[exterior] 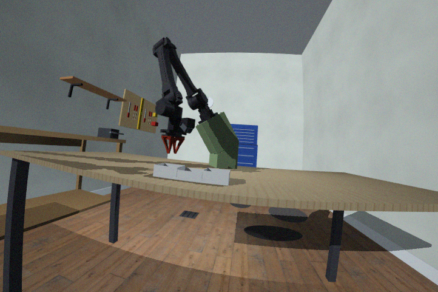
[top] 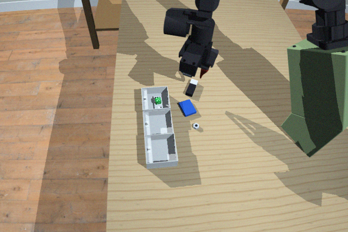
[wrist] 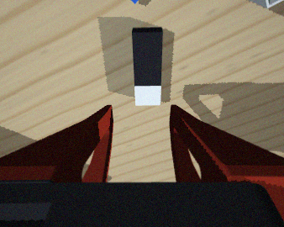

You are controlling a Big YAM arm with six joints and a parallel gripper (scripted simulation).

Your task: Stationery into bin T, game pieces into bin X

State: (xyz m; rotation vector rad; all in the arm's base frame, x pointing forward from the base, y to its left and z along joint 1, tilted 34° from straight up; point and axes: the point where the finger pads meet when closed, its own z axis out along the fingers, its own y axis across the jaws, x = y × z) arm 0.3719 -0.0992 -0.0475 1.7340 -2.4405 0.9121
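Now: hand 80 mm above the black-and-white eraser and 10 mm to the left of it. Round my hand: flat blue block: 80 mm to the left, 80 mm below, 20 mm ahead; then white domino: 120 mm ahead, 70 mm below, 60 mm to the left; then green die: 120 mm ahead, 60 mm to the left, 60 mm below.
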